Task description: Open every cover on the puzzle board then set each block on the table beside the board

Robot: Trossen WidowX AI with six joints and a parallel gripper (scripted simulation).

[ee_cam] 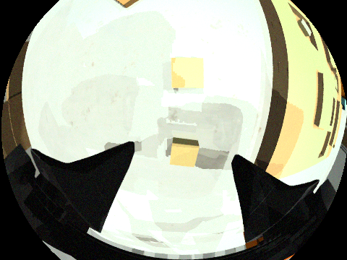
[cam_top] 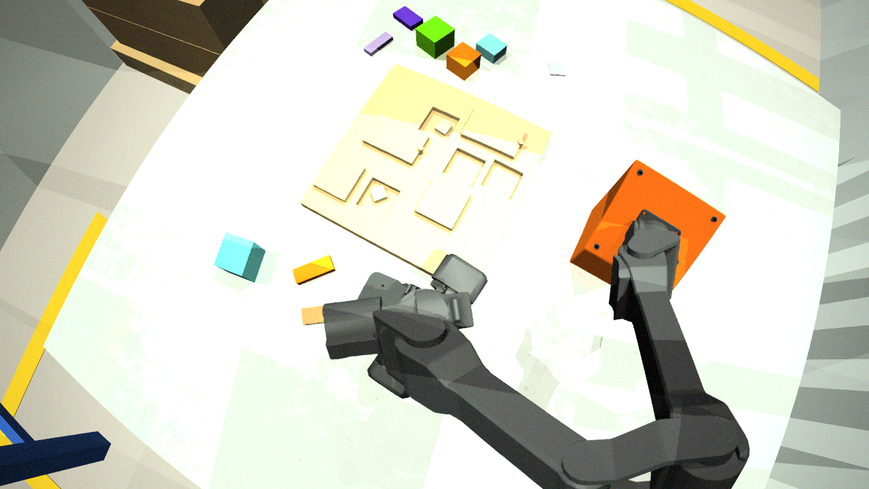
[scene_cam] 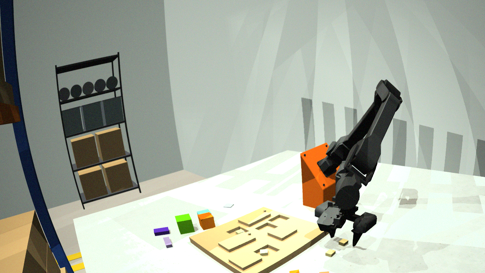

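Right now the orange flat piece is 190 mm ahead of my gripper tip. The rest, counted from my gripper tip: orange cube: 170 mm ahead, 430 mm to the right, 10 mm above; then tan slab: 150 mm ahead, 60 mm to the left; then teal cube: 310 mm ahead, 50 mm to the left, 20 mm above.
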